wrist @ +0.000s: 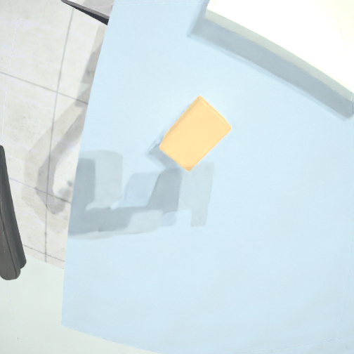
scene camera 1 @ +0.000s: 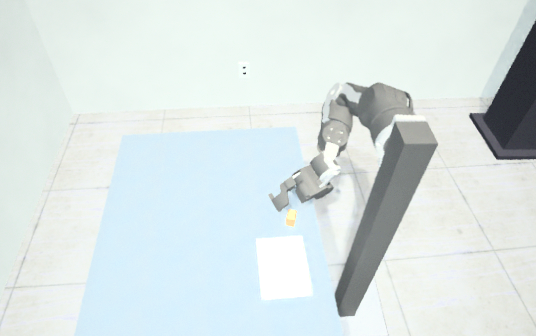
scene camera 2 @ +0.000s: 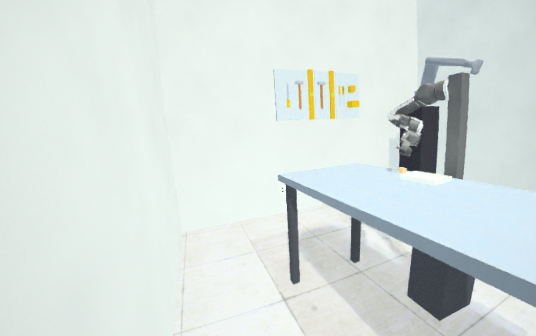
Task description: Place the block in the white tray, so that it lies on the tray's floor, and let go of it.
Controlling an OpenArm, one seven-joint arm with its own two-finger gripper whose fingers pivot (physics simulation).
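Observation:
The orange block (scene camera 1: 291, 218) (scene camera 2: 402, 170) (wrist: 195, 134) lies on the blue table, a short way from the near edge of the white tray in the wrist view. The tray (scene camera 1: 259, 270) (scene camera 2: 425, 181) (wrist: 310, 56) lies flat on the table; its side wall shows in the wrist view. My gripper (scene camera 1: 294, 200) (scene camera 2: 404, 151) is open and holds nothing. It hangs well above the table, near the block and to the side of it away from the tray. In the wrist view, one dark finger shows at the left edge; the other finger is out of view there.
The blue table (scene camera 1: 175, 225) (scene camera 2: 340, 192) (wrist: 225, 290) has its edge close to the block and tray. The arm's tall dark post (scene camera 1: 390, 210) (scene camera 2: 457, 125) stands beyond that edge. A tool board (scene camera 2: 292, 95) hangs on the wall. The arm's shadow falls beside the block.

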